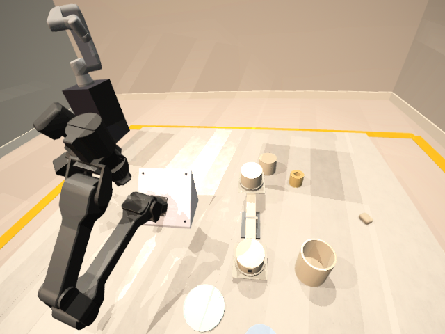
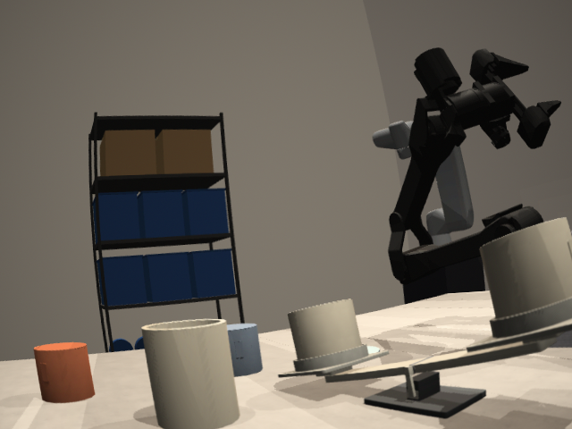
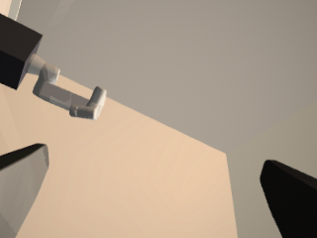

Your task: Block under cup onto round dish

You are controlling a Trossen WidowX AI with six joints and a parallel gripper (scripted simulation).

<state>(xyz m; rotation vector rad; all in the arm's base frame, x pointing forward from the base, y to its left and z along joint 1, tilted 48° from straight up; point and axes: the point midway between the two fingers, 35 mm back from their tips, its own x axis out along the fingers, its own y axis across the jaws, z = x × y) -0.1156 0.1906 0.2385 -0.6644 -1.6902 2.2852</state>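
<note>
Right now my gripper tip is 44 cm short of the pale green block, 33 cm above it and 9 cm to the left of it. Round my gripper tip: balance 43 cm ahead, 34 cm below, 4 cm to the left; then round dish 37 cm below, 34 cm ahead, 21 cm to the right; then small blue disc 37 cm below, 33 cm ahead, 32 cm to the right.
</note>
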